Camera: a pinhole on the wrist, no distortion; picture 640 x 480 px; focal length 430.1 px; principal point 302.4 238.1 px. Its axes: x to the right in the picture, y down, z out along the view. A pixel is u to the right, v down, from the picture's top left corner.
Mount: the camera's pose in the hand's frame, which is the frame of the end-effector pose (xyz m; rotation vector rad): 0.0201 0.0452 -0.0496 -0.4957 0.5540 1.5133
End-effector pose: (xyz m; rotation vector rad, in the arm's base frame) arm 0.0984 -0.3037 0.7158 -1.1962 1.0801 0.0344
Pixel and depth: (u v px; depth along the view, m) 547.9 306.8 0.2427
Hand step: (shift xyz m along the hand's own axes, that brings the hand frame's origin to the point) -0.0134 0.3047 0.0559
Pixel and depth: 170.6 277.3 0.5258
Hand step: -0.0079 0.2456 0.4640
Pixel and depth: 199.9 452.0 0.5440
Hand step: -0.2303 0.2828 0.4669
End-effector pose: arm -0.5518 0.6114 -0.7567 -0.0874 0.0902 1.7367
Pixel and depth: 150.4 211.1 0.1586
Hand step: 0.0362 0.0997 0.1090
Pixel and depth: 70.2 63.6 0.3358
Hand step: 0.1704 0.1108 0.3209
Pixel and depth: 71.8 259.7 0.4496
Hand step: 0.0165 0.1355 0.4530
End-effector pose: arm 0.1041 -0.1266 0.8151 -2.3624 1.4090 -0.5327
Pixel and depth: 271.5 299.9 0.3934
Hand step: -0.0232 0.2676 0.2781
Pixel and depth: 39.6 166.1 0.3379
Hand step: 0.0913 0.0928 0.3411
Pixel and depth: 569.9 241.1 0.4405
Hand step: 0.0261 0.5335 0.1255
